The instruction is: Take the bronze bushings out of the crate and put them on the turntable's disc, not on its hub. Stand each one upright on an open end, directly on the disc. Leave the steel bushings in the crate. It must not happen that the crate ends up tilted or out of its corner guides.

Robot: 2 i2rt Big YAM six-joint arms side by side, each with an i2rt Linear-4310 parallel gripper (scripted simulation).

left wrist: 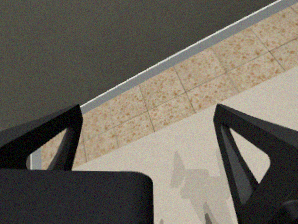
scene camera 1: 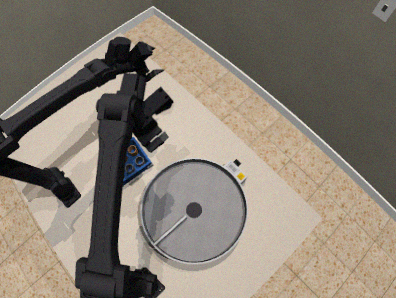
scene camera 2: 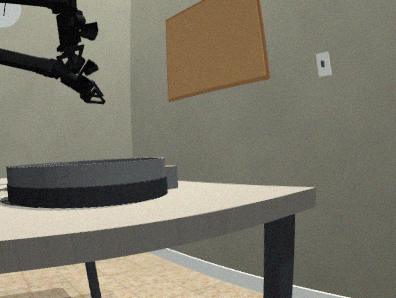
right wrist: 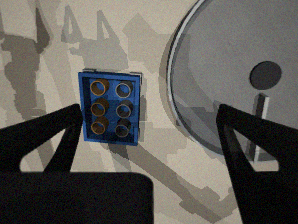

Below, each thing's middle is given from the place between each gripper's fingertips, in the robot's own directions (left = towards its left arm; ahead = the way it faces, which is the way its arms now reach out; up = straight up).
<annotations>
I see my right gripper 35 cm above the blue crate point(right wrist: 87, 98), 15 cm to the right of it and 12 cm past it. The rest, counted from my right hand: turntable disc point(right wrist: 219, 59) (32 cm below, 21 cm to the right, 6 cm behind).
I see the blue crate 350 mm behind my left hand, 290 mm below it and 90 mm to the right of it. Also, from my left hand: turntable disc: 450 mm to the right, 290 mm behind, 270 mm below.
</annotations>
